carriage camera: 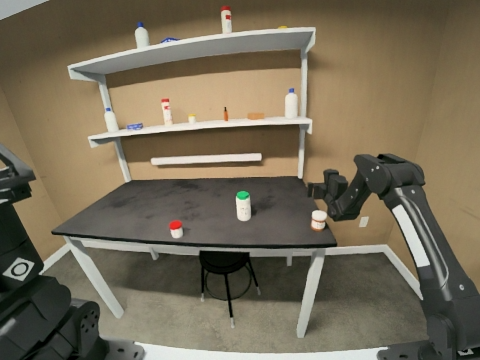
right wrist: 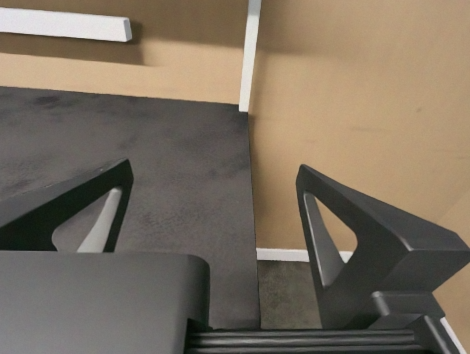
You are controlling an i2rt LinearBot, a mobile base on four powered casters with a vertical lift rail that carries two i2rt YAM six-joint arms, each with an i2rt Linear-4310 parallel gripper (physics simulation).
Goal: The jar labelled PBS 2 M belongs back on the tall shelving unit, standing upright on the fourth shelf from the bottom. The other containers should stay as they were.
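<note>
Three jars stand upright on the dark table in the carriage camera: a white jar with a green lid, a small white jar with a red lid near the front edge, and an amber jar with a white lid at the front right corner. Their label text is too small to read, so I cannot tell which is PBS 2 M. My right gripper is open and empty, above the table's right edge, beyond the amber jar. My left gripper is open, partly cut off at the picture's left edge.
Above the table, an upper shelf and a lower shelf hold several bottles and small containers. A white bar runs along the wall below them. A black stool stands under the table's front.
</note>
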